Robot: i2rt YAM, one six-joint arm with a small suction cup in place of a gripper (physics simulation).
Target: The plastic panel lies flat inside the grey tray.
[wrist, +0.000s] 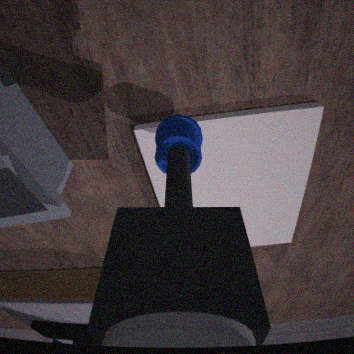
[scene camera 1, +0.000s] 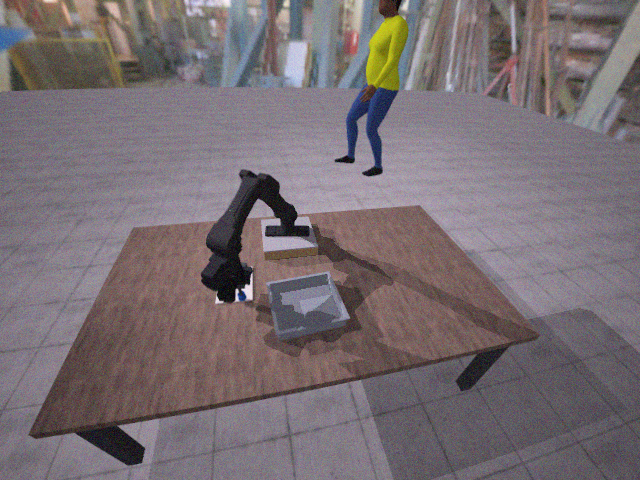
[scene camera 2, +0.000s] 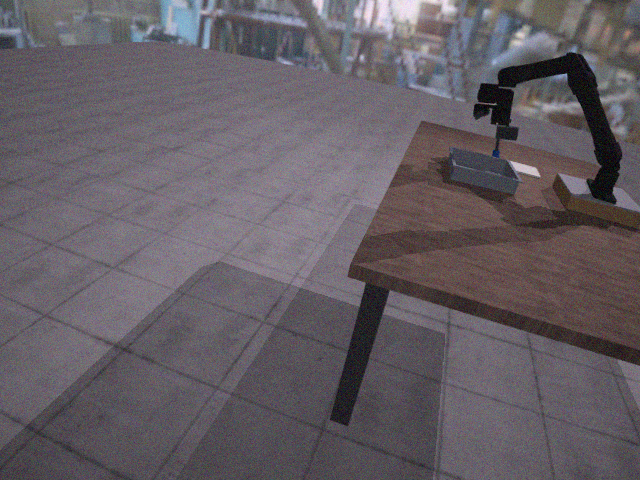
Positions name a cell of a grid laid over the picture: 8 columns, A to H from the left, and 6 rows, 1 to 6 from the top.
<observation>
My suction cup (wrist: E3) carries nothing. The cup is 10 cm from the middle of a white plastic panel (wrist: F3). The table carries a grey tray (scene camera 1: D4).
</observation>
